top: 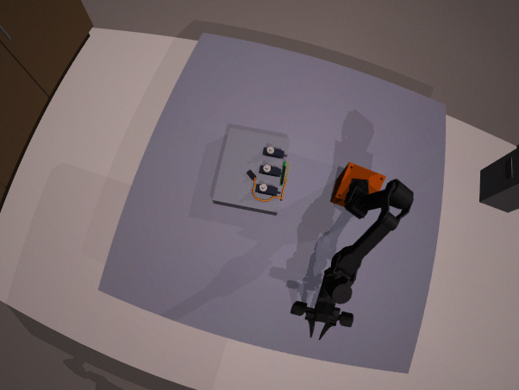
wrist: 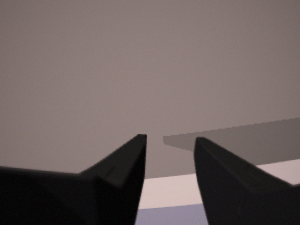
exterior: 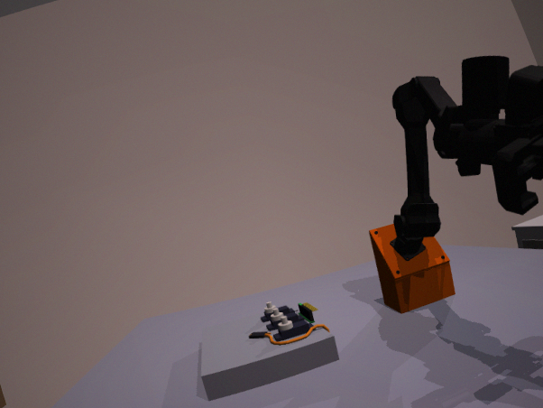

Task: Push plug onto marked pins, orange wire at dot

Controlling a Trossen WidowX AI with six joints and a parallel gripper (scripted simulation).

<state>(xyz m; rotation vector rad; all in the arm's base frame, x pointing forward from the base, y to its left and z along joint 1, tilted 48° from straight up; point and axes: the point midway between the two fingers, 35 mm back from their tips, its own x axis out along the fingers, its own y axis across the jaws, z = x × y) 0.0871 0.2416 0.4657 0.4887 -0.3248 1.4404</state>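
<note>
The bright green band is 60 cm to the right of my gripper tip, 17 cm below it and 16 cm ahead of it. From my gripper tip the other things lie so: grey printed holder 58 cm to the right, 32 cm ahead, 22 cm below; then dark dot 61 cm to the right, 17 cm below, 16 cm ahead.
</note>
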